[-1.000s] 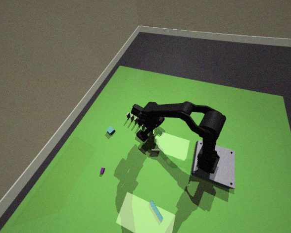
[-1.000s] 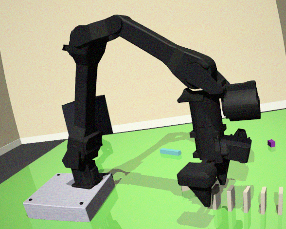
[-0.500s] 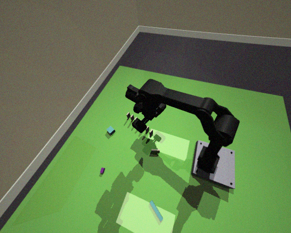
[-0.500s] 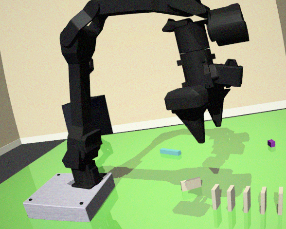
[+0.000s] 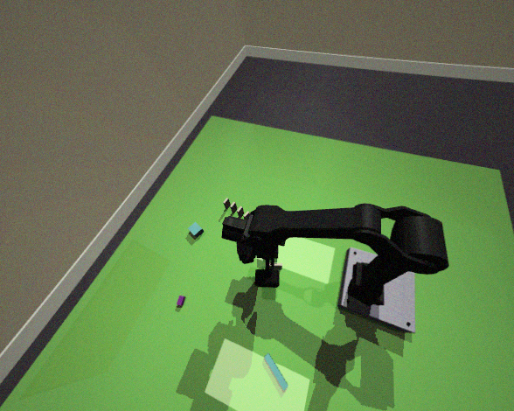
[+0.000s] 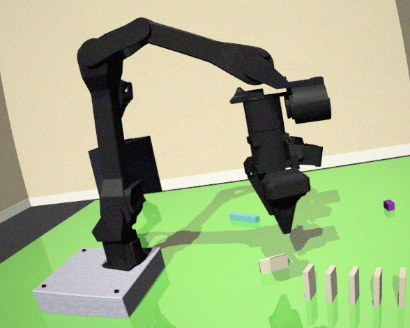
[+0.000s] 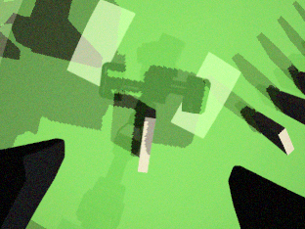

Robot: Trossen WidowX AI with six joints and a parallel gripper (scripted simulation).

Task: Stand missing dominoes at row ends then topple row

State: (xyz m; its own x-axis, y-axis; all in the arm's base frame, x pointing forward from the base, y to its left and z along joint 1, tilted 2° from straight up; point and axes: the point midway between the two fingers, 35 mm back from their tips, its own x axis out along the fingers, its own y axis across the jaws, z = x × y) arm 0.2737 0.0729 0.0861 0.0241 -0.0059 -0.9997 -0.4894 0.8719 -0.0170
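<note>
The purple cube is 250 mm to the left of my gripper tip, 190 mm ahead of it and 80 mm below it. The rest, counted from my gripper tip: cyan block (310 mm ahead, 70 mm below, 30 mm to the left); long cyan bar (230 mm to the left, 160 mm behind, 80 mm below).
</note>
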